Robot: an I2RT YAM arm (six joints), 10 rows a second.
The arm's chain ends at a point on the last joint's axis. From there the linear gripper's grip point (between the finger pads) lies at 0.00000 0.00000 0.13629 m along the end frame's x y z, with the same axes.
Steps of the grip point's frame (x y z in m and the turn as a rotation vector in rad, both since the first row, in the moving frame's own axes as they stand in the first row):
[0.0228 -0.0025 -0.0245 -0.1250 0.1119 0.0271]
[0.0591 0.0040 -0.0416 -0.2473 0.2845 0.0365]
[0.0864 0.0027 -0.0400 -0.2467 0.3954 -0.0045]
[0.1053 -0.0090 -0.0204 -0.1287 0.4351 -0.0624]
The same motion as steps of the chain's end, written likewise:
[0.0079 -0.0197 -0.0226 -0.1250 0.1119 0.0271]
[0.0219 -0.0296 -0.0320 -0.2473 0.2845 0.0365]
[0.0344 -0.0296 -0.0255 -0.2467 0.3954 -0.0045]
[0.0475 -0.0241 -0.0066 -0.1287 0.4351 -0.0624]

